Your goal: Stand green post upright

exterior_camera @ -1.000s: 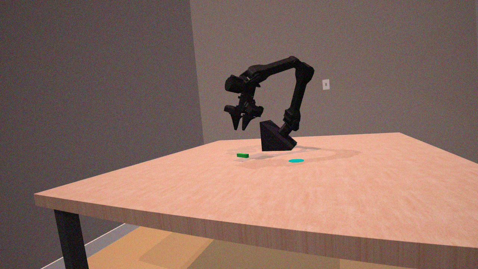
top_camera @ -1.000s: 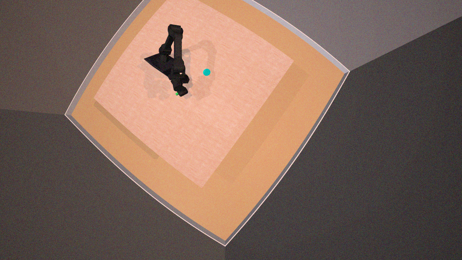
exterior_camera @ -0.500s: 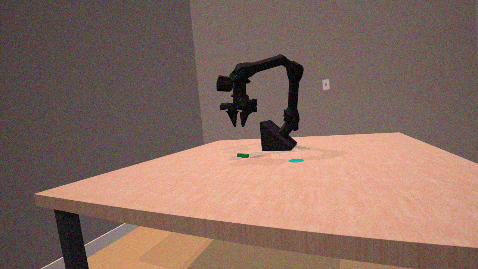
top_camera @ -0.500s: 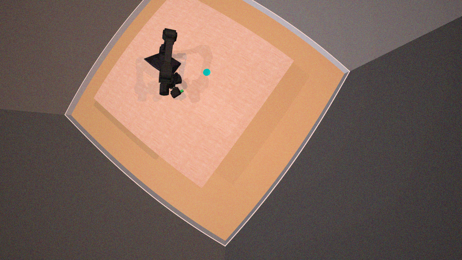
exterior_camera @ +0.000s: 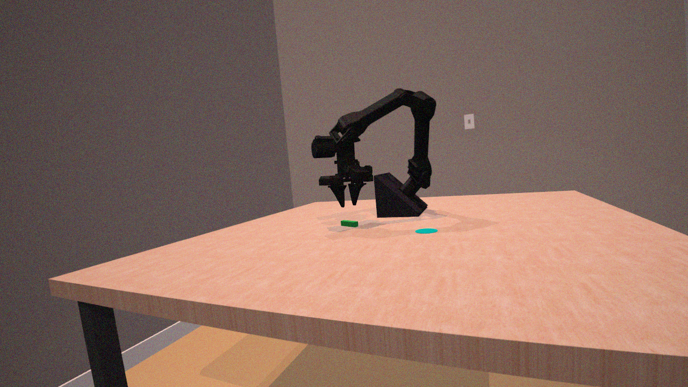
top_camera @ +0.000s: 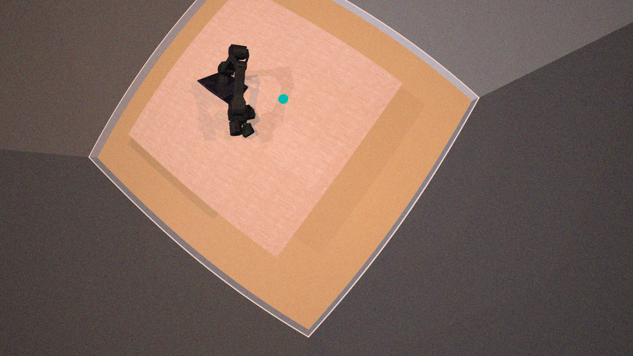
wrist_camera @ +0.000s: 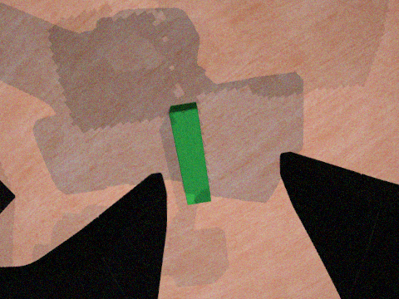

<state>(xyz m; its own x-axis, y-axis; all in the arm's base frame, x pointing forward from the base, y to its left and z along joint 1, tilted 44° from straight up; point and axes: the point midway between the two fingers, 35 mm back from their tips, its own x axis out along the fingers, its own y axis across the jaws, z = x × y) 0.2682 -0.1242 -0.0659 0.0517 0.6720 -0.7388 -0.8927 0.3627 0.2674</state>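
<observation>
Right now my gripper tip is 2 cm past the green post, 1 cm to the left of it and 6 cm above it. Round my gripper tip: cyan circle 7 cm ahead, 24 cm to the left, 7 cm below.
</observation>
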